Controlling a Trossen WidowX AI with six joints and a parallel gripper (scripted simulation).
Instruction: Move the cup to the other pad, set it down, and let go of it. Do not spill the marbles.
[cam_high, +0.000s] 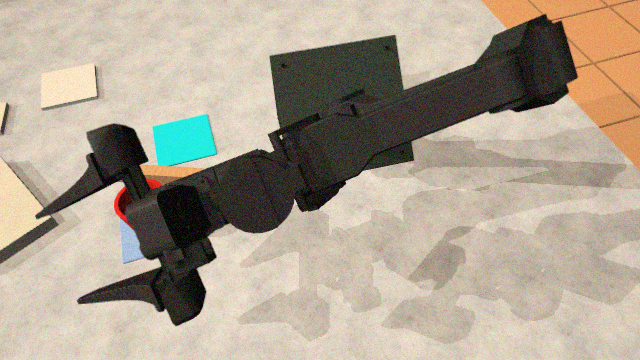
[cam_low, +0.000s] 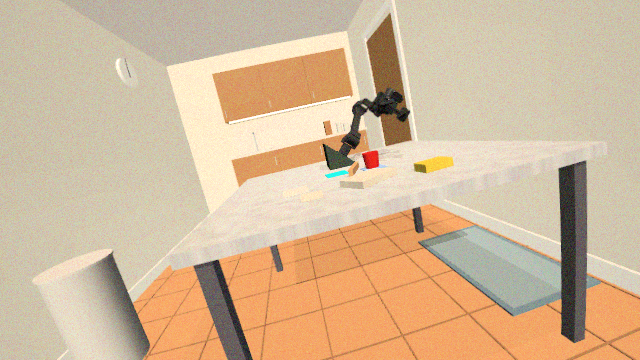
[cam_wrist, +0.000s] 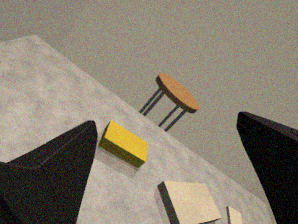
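Now: the red cup 30 mm behind my gripper tip, 180 mm to the right of it and 210 mm below it. Round my gripper tip: light blue pad 30 mm behind, 170 mm to the right, 260 mm below; yellow block 270 mm ahead, 60 mm to the right, 230 mm below; wooden bar 70 mm behind, 250 mm to the right, 240 mm below.
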